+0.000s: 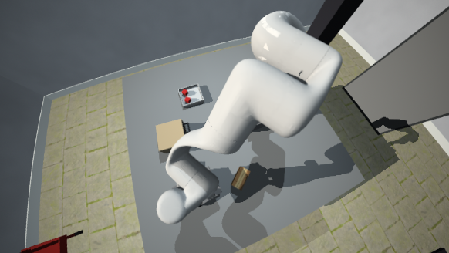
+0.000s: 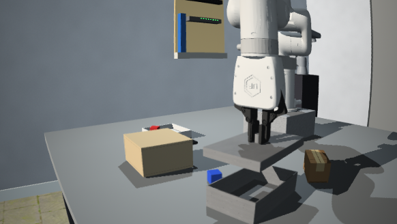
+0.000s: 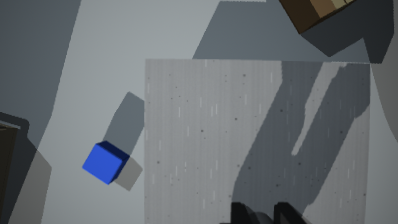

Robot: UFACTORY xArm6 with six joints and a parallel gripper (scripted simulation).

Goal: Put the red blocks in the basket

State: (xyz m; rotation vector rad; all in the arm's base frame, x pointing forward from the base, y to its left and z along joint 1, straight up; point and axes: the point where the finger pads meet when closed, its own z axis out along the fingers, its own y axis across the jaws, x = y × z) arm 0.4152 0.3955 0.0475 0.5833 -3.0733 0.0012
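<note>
Now: hand 4 cm short of the blue block, 12 cm to the left of it and 14 cm above it. Also, from my hand: knobbed lid: 3 cm below; green block: 23 cm behind, 3 cm to the right, 14 cm below; cardboard box: 22 cm behind, 1 cm to the right, 12 cm below.
</note>
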